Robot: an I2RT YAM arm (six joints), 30 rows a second.
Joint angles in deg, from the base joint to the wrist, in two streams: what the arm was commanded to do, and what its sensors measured. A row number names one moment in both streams.
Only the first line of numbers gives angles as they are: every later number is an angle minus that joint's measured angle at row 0.
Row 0, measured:
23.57 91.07 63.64 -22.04 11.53 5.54
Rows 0 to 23, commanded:
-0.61 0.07 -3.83 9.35 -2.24 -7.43
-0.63 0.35 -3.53 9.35 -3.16 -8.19
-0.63 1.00 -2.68 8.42 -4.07 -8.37
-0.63 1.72 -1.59 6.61 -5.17 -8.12
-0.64 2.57 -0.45 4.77 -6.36 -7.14
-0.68 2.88 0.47 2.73 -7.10 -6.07
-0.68 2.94 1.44 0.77 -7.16 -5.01
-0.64 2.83 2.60 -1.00 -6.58 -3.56
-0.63 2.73 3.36 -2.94 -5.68 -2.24
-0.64 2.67 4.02 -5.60 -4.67 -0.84
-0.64 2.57 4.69 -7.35 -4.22 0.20
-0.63 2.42 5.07 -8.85 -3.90 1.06
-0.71 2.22 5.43 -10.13 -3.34 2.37
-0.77 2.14 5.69 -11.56 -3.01 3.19
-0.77 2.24 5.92 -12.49 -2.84 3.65
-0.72 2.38 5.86 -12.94 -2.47 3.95
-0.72 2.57 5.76 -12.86 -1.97 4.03
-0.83 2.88 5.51 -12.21 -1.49 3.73
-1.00 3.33 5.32 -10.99 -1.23 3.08
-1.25 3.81 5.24 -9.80 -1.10 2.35
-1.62 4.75 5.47 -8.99 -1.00 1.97
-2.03 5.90 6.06 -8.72 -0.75 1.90
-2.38 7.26 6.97 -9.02 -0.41 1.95
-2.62 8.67 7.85 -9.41 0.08 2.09
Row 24, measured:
-1.13 4.02 4.94 -9.66 -2.91 1.77
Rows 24 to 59, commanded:
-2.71 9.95 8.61 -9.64 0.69 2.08
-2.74 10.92 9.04 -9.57 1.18 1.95
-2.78 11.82 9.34 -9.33 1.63 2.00
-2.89 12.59 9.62 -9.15 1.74 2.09
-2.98 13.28 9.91 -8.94 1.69 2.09
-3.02 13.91 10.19 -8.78 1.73 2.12
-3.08 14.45 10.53 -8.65 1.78 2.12
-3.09 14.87 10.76 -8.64 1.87 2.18
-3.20 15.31 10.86 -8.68 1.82 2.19
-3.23 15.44 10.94 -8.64 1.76 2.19
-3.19 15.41 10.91 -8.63 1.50 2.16
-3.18 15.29 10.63 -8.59 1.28 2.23
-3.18 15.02 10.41 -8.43 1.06 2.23
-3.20 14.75 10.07 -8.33 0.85 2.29
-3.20 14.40 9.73 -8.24 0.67 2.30
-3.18 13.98 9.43 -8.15 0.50 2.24
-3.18 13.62 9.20 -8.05 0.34 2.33
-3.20 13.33 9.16 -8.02 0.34 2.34
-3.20 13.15 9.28 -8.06 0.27 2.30
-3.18 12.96 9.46 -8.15 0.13 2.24
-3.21 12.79 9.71 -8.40 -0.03 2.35
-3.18 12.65 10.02 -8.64 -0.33 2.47
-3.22 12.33 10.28 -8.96 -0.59 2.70
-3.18 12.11 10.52 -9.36 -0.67 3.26
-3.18 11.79 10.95 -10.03 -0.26 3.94
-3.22 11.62 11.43 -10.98 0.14 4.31
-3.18 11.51 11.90 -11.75 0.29 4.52
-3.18 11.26 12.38 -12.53 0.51 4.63
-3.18 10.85 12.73 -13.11 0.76 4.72
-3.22 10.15 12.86 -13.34 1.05 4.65
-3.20 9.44 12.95 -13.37 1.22 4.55
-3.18 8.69 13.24 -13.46 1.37 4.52
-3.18 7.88 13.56 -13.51 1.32 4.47
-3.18 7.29 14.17 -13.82 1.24 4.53
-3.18 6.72 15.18 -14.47 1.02 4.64
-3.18 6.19 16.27 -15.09 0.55 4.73
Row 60, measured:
-3.14 10.36 11.86 -13.27 0.31 3.78
